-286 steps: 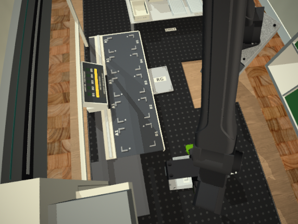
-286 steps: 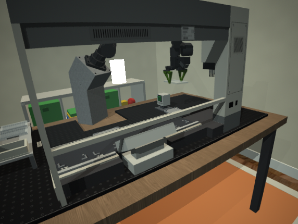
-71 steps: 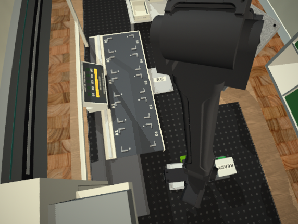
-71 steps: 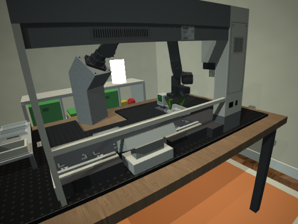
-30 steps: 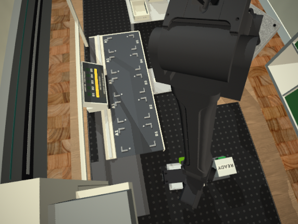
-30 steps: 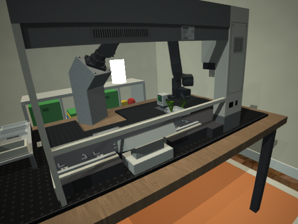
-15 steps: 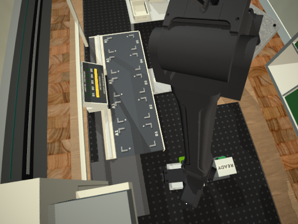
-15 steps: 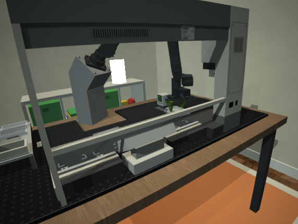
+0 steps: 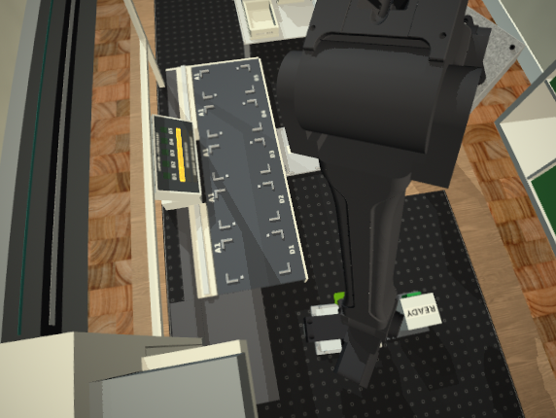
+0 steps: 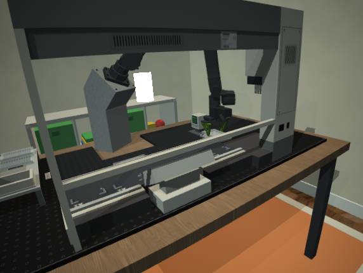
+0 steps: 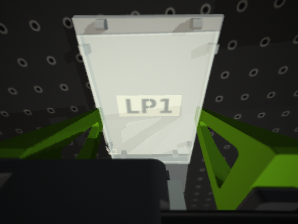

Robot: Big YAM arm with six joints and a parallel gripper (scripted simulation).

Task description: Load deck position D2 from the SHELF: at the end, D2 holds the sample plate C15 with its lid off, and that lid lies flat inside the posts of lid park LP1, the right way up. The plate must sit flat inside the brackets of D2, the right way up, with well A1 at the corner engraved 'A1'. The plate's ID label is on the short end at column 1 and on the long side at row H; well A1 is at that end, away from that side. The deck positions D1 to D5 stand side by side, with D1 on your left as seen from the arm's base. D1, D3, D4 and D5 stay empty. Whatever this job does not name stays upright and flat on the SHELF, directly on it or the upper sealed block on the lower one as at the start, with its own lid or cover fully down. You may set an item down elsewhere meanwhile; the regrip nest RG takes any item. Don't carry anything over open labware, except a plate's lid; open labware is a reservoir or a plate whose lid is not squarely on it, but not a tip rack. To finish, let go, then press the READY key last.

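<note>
My hand is 20 mm above the lid park LP1. From my hand the other things lie so: green-lit key 120 mm behind, 60 mm to the right, 50 mm above; then clear plate lid right at my hand; then regrip nest RG 450 mm to the right, 100 mm ahead, 20 mm below.
</note>
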